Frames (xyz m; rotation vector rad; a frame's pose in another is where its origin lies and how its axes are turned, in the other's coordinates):
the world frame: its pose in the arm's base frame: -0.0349 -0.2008 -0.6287 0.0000 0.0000 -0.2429
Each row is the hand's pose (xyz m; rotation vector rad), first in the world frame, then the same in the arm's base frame.
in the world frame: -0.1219 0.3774 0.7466 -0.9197 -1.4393 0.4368
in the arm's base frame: -0.0624 0.1948 0.1179 -1.0793 -1.3076 0.2557
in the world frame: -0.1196 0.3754 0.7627 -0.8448 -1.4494 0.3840
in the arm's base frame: -0.0607 0.1923 0.1340 -1.0079 -1.3281 0.2006
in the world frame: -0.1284 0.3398 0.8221 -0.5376 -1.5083 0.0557
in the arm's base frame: -0.0778 0.1599 0.1934 -0.7170 -1.4332 -0.1329
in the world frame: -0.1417 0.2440 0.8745 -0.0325 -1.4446 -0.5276
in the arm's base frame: -0.1138 0.0701 0.2458 -0.2100 -1.4491 -0.7258
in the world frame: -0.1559 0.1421 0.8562 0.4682 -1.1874 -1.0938
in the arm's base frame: -0.1520 -0.0254 0.2275 0.3292 -1.2674 -1.3010
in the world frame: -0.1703 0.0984 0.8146 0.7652 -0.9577 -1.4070
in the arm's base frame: -0.1765 -0.0643 0.1859 0.6650 -1.0781 -1.6163
